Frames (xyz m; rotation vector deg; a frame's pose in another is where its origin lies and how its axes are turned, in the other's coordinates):
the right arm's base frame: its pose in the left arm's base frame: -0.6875 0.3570 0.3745 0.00 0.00 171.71
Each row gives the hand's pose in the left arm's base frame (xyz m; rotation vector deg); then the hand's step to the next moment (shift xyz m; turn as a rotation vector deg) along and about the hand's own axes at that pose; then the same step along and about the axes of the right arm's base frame.
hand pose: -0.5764 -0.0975 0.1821 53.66 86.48 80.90
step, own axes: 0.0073 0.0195 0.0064 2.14 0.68 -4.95
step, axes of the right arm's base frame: -0.0012 -0.0110 0.0187 5.38 0.54 0.52
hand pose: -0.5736 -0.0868 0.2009 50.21 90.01 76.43
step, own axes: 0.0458 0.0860 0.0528 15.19 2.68 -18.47
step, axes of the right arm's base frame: -0.0187 -0.0801 0.0743 23.69 -4.12 0.85
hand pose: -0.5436 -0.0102 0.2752 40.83 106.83 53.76
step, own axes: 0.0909 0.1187 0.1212 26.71 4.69 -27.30
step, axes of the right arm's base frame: -0.0554 -0.1832 0.0200 37.29 -9.51 -0.11
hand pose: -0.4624 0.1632 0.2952 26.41 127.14 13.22
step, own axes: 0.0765 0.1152 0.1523 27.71 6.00 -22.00
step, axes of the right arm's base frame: -0.0811 -0.1509 -0.1140 33.72 -11.70 -3.76
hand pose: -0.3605 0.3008 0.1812 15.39 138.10 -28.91
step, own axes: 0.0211 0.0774 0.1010 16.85 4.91 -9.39
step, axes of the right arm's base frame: -0.0599 -0.0379 -0.1078 17.82 -6.96 -5.49
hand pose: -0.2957 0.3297 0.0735 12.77 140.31 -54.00
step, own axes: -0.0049 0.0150 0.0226 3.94 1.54 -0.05
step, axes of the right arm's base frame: -0.0183 0.0011 -0.0206 3.04 -0.65 -2.87
